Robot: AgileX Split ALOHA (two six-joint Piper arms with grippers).
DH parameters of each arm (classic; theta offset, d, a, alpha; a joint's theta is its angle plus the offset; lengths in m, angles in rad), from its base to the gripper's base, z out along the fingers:
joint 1: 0 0.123 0 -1.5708
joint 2: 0.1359 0 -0.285 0
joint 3: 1.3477 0 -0.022 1.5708
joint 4: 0 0.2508 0 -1.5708
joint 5: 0 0 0.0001 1.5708
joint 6: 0 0.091 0 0
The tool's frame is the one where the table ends.
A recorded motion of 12 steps. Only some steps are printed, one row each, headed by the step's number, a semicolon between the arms.
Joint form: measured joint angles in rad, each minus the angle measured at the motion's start. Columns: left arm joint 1, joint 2, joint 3, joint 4, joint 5, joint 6; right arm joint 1, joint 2, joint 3, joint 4, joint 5, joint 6.
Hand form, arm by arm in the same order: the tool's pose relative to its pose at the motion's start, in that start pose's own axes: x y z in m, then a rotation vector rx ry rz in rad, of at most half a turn. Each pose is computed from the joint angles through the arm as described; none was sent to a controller.
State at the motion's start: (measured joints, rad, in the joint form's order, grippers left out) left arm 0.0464 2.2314 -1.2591 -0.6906 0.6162 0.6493; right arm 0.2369 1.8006 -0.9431 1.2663 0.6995 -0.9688
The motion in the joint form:
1: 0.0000 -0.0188 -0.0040 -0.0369 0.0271 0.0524; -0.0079 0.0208 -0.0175 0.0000 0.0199 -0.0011
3: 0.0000 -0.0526 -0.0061 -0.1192 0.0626 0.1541; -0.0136 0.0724 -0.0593 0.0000 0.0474 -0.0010
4: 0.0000 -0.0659 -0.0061 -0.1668 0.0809 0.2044; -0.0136 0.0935 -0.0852 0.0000 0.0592 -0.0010
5: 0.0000 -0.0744 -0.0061 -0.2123 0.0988 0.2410; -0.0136 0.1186 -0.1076 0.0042 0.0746 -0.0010
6: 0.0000 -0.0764 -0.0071 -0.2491 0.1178 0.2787; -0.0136 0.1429 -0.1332 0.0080 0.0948 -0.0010
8: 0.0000 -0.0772 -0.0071 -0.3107 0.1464 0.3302; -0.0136 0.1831 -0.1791 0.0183 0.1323 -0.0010
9: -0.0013 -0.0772 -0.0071 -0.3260 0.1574 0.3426; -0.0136 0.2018 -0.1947 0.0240 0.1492 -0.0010
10: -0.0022 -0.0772 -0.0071 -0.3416 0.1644 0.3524; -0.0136 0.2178 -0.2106 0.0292 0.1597 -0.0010
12: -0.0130 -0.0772 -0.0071 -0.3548 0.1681 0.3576; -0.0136 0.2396 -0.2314 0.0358 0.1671 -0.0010
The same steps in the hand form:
1: -0.0031 -0.0057 -0.0072 0.0324 -0.0135 0.0313; -0.0029 -0.0031 0.0025 -0.0127 0.0088 0.0062
3: -0.0084 -0.0159 -0.0198 0.0906 -0.0543 0.0831; -0.0091 -0.0093 0.0114 -0.0317 0.0281 0.0163
4: -0.0106 -0.0208 -0.0250 0.1234 -0.0754 0.1028; -0.0137 -0.0103 0.0150 -0.0422 0.0311 0.0133
5: -0.0122 -0.0250 -0.0285 0.1559 -0.0926 0.1091; -0.0168 -0.0122 0.0199 -0.0562 0.0394 0.0182
6: -0.0130 -0.0281 -0.0299 0.1855 -0.1020 0.1214; -0.0205 -0.0134 0.0243 -0.0746 0.0475 0.0201
8: -0.0141 -0.0326 -0.0313 0.2337 -0.1180 0.1290; -0.0275 -0.0146 0.0315 -0.1105 0.0583 0.0237
9: -0.0141 -0.0344 -0.0315 0.2492 -0.1194 0.1321; -0.0290 -0.0158 0.0352 -0.1264 0.0666 0.0297
10: -0.0144 -0.0358 -0.0317 0.2617 -0.1235 0.1316; -0.0312 -0.0170 0.0383 -0.1372 0.0695 0.0334
12: -0.0144 -0.0407 -0.0304 0.2735 -0.1233 0.1364; -0.0342 -0.0192 0.0427 -0.1458 0.0704 0.0386

